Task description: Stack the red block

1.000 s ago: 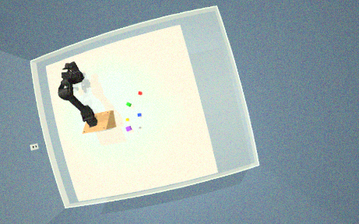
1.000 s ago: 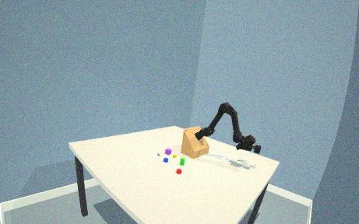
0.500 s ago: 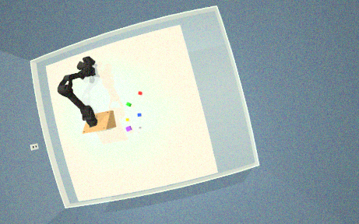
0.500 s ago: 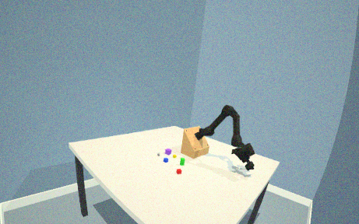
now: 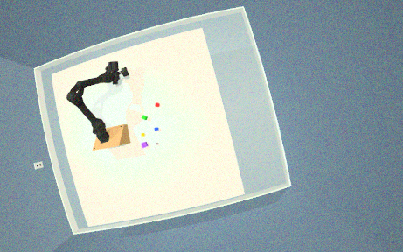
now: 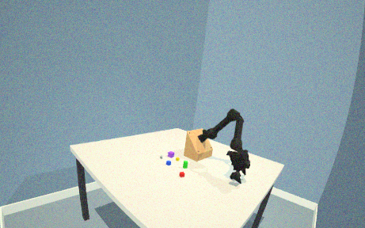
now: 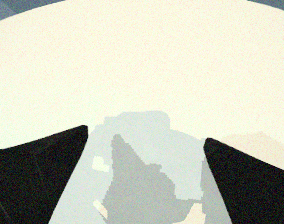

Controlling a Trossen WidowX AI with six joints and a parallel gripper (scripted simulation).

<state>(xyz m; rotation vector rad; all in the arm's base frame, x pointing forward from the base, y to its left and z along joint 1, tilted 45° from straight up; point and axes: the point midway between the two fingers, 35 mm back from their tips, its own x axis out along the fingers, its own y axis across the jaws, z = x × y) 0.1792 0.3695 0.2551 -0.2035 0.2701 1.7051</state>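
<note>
Now: gripper tip 330 mm to the left of the red block, 240 mm short of it and 10 mm above it. From my gripper tip the other things lie so: blue block: 500 mm to the right, 180 mm ahead, 10 mm below; then yellow block: 500 mm to the right, 70 mm ahead, 10 mm below; then purple block: 580 mm to the right, 60 mm ahead.
</note>
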